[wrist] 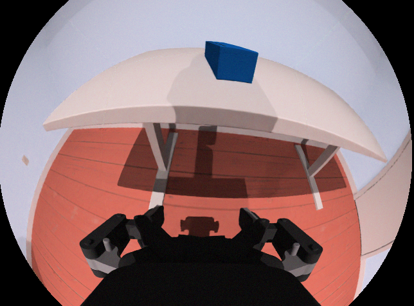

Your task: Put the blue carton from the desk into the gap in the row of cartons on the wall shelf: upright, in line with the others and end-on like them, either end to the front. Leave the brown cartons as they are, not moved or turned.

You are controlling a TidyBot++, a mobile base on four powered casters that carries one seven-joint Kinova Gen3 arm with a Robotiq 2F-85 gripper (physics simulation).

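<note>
The blue carton [233, 63] stands on the desk [135, 90], at the upper middle of the wrist view, right of centre. One end and part of its top and left side show. My gripper [201, 215] is open with its fingers wide apart at the lower middle of the view. Nothing is between the fingertips; red floor shows beyond them. The gripper is apart from the carton, which lies beyond the desk's near edge. The wall shelf, its gap and the brown cartons do not show in this view.
The desk's near edge runs across the view, with desk legs [156, 147] [324, 161] below it. The red floor [75, 200] lies under the desk. A pale blue wall [130, 25] is behind. A pale curved surface [382, 215] stands at the right.
</note>
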